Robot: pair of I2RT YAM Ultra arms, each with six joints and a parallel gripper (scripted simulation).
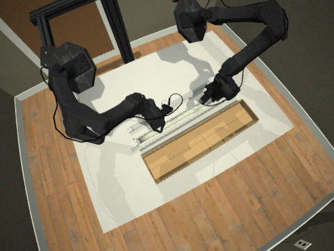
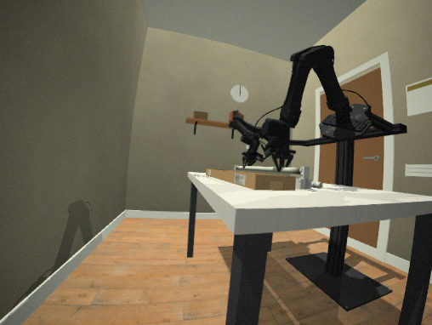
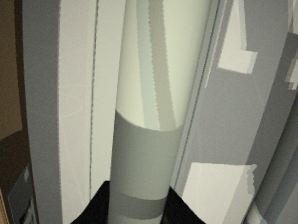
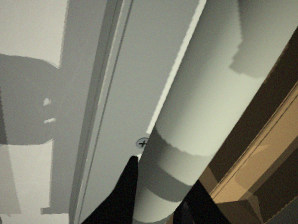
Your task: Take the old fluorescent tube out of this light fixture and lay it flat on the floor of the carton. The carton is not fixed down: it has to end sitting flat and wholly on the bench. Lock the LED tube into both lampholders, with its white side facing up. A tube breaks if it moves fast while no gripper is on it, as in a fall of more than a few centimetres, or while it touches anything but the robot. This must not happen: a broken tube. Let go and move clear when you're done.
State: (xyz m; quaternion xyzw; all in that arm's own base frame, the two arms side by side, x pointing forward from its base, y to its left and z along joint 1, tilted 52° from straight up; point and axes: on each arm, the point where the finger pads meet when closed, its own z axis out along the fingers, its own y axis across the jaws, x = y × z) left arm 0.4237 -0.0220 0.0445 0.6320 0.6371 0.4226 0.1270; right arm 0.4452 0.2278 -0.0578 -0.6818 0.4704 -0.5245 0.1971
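Now: the old fluorescent tube 1 cm behind my right hand and 17 cm to the left of it. Also, from my right hand: LED tube (13 cm behind, 14 cm to the left, 5 cm below); brown carton (14 cm ahead, 19 cm to the left, 4 cm below).
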